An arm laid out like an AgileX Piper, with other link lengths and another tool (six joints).
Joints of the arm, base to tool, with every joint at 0 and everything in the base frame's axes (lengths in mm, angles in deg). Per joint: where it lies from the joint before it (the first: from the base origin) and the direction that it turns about. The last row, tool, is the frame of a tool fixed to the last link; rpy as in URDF.
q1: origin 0 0 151.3 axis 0 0 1
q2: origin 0 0 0 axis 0 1 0
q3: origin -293.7 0 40.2 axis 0 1 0
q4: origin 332.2 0 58.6 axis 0.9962 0 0.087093
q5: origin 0 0 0 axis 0 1 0
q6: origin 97 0 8.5 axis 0.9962 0 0.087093
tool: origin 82.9 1 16.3 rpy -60.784 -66.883 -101.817
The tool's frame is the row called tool.
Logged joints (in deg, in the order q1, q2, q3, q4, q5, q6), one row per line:
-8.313, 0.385, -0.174, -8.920, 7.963, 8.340
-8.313, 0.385, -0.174, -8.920, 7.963, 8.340
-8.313, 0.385, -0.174, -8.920, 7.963, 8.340
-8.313, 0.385, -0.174, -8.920, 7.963, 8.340
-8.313, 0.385, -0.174, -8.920, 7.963, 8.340
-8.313, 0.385, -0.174, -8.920, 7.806, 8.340
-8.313, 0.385, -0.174, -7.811, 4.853, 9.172
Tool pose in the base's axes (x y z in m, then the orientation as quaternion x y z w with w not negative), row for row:
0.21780, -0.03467, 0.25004, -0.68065, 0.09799, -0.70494, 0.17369
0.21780, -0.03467, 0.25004, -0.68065, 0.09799, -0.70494, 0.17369
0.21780, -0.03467, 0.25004, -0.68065, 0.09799, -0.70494, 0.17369
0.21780, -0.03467, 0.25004, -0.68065, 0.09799, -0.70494, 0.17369
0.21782, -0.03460, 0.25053, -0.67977, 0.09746, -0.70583, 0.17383
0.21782, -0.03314, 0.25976, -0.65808, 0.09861, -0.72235, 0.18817
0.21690, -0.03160, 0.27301, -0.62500, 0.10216, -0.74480, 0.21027
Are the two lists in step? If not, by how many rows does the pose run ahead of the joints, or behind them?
The pose runs 1 row ahead of the joints: the pose in row i belongs to the joints in row i + 1.
